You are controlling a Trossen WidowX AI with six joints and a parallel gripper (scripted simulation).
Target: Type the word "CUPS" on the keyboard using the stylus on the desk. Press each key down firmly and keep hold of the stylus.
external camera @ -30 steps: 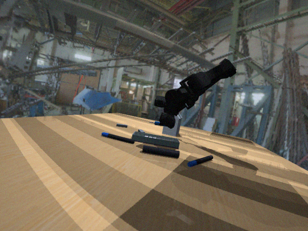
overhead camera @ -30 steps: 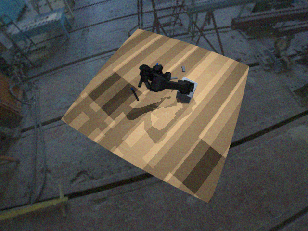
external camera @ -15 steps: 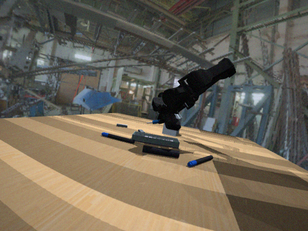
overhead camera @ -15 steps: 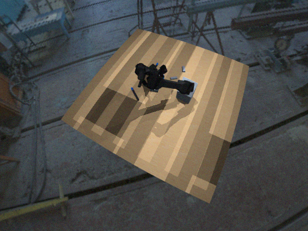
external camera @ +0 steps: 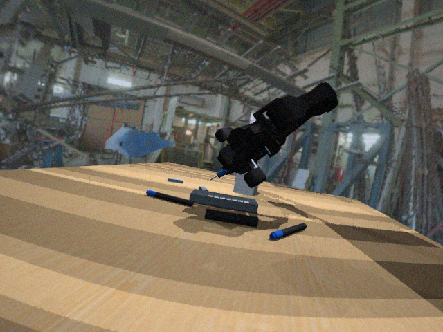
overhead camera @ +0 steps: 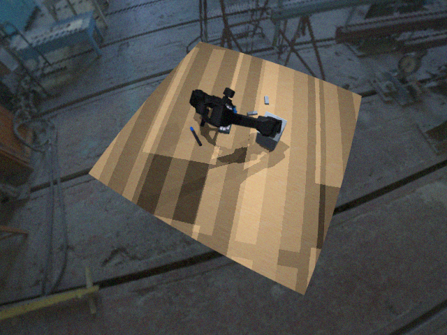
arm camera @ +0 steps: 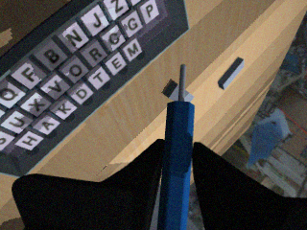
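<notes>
Right now the blue stylus is 10 mm to the right of my gripper tip, 10 mm below it and 10 mm ahead of it. Round my gripper tip: stylus tip 30 mm to the right, 30 mm below, 20 mm ahead.
</notes>
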